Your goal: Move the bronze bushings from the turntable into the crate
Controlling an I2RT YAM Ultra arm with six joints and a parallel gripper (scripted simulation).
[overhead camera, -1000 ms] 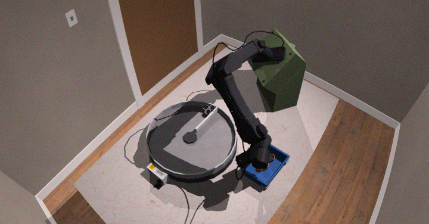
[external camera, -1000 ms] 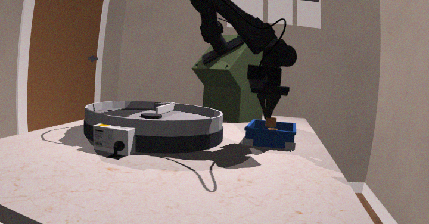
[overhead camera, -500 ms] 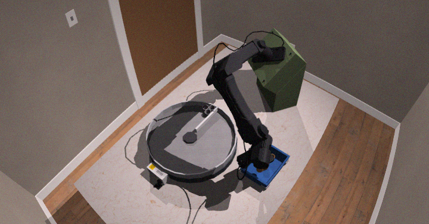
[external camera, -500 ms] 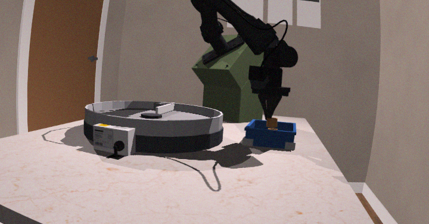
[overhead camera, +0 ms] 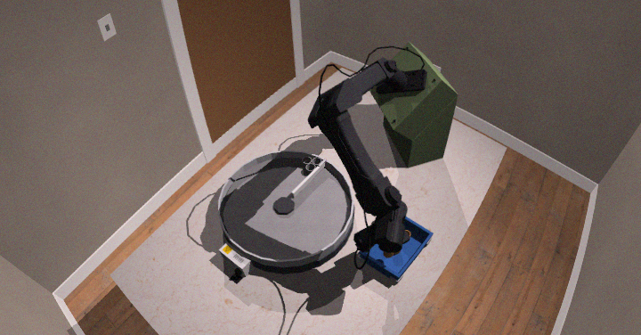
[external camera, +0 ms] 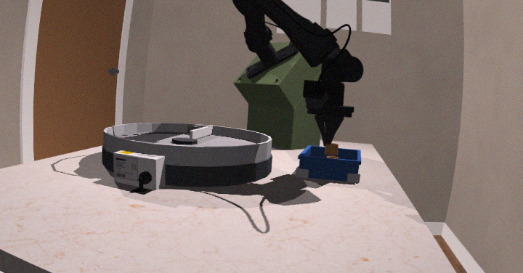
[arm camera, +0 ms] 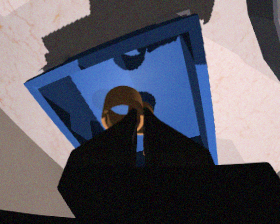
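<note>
Right now the blue crate is 30 mm behind my hand, 30 mm to the left of it and 50 mm below it. Also, from my hand: grey turntable: 70 mm behind, 330 mm to the right, 30 mm below.
</note>
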